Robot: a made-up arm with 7 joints. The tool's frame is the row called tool. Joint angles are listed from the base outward. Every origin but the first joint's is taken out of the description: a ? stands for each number. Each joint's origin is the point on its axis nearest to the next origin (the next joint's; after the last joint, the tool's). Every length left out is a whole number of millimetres.
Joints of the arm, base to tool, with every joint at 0 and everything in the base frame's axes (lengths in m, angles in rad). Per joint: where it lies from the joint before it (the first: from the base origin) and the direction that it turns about. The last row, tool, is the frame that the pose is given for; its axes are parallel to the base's.
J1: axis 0 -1 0 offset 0 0.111 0
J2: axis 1 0 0 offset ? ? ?
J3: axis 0 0 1 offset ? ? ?
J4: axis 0 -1 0 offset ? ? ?
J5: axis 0 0 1 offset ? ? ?
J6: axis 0 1 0 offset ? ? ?
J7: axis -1 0 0 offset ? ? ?
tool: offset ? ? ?
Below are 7 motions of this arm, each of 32 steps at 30 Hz.
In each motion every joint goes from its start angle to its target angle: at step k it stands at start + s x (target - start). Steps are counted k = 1, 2, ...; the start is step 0. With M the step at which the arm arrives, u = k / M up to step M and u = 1 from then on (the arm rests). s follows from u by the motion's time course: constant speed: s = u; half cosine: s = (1 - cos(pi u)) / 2; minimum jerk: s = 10 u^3 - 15 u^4 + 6 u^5.
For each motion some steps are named. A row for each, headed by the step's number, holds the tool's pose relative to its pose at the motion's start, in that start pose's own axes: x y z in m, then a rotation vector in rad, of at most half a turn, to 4 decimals.
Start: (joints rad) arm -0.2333 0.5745 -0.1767 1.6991 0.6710 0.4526 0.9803
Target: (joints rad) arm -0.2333 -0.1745 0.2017 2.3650 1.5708 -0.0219 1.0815
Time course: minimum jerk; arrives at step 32
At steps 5, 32:
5: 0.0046 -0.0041 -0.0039 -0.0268 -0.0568 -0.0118
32: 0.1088 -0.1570 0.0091 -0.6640 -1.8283 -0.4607

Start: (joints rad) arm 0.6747 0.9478 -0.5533 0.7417 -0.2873 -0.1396 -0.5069
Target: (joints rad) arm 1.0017 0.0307 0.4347 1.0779 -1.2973 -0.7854 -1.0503
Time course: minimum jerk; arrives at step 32
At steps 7, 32:
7: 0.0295 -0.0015 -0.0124 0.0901 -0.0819 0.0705
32: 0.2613 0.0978 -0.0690 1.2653 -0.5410 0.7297

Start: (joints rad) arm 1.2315 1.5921 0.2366 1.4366 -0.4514 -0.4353 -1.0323
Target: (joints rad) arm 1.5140 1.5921 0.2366 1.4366 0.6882 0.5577 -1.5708
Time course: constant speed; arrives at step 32
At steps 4, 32:
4: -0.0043 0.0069 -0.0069 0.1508 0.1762 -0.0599
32: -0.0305 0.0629 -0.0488 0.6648 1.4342 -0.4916

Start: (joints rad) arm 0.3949 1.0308 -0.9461 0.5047 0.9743 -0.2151 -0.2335
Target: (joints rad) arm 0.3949 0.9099 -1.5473 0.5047 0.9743 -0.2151 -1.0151
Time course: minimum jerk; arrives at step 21
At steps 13, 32:
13: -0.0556 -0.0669 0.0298 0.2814 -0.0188 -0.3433
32: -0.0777 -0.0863 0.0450 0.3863 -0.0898 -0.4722

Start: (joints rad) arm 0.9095 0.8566 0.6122 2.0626 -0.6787 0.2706 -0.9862
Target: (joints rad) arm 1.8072 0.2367 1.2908 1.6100 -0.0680 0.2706 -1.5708
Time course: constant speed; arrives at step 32
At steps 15, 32:
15: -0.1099 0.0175 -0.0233 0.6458 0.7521 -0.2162
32: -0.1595 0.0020 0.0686 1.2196 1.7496 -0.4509

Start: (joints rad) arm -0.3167 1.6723 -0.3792 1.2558 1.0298 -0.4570 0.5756
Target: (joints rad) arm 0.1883 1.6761 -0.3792 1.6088 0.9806 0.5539 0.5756
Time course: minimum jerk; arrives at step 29
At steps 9, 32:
9: 0.0280 0.0051 -0.0082 0.0048 0.0561 0.0582
32: 0.1686 0.0143 -0.0091 0.0148 0.3423 0.2675

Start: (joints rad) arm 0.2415 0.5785 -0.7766 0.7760 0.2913 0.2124 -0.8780
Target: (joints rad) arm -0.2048 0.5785 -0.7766 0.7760 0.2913 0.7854 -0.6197
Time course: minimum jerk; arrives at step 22
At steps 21, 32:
21: -0.1785 -0.0322 0.1328 -0.4843 0.5999 -0.7267
32: -0.1786 -0.0322 0.1330 -0.4847 0.6005 -0.7274

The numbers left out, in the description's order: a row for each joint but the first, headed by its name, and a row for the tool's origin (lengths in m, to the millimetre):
J2: 0 0 0
J3: 0 0 -0.265
J4: 0 0 0
J5: 0 0 -0.304
J6: 0 0 0
J7: 0 0 0
tool: 0 0 0

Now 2 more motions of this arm.
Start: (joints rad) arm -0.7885 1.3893 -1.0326 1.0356 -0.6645 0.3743 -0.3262
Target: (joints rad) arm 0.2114 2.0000 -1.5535 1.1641 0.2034 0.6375 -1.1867
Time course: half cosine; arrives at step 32
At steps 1, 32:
1: -0.0008 0.0003 -0.0002 0.0022 0.0026 0.0011
32: -0.2463 0.0033 0.1161 0.5389 1.3385 0.2673

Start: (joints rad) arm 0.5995 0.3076 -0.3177 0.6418 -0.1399 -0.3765 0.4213
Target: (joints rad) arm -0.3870 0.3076 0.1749 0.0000 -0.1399 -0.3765 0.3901
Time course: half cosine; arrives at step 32
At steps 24, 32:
24: -0.2037 -0.3285 0.4254 -0.1161 1.1209 0.7462
32: -0.1744 -0.3717 0.5183 -0.1264 1.3297 0.8496

